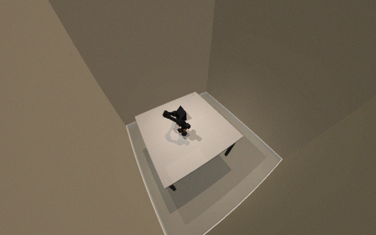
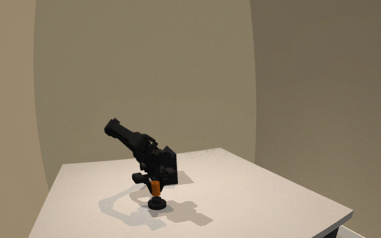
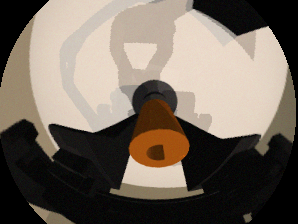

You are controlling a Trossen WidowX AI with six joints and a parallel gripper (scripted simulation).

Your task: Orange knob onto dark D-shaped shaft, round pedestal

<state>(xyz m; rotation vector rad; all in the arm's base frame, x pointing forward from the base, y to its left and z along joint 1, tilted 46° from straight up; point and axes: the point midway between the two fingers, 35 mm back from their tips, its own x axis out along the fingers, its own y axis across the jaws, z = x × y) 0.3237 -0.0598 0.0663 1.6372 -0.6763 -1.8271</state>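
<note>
The orange knob is 20 mm above my gripper tip. The rest, counted from my gripper tip: dark round pedestal (40 mm below).
</note>
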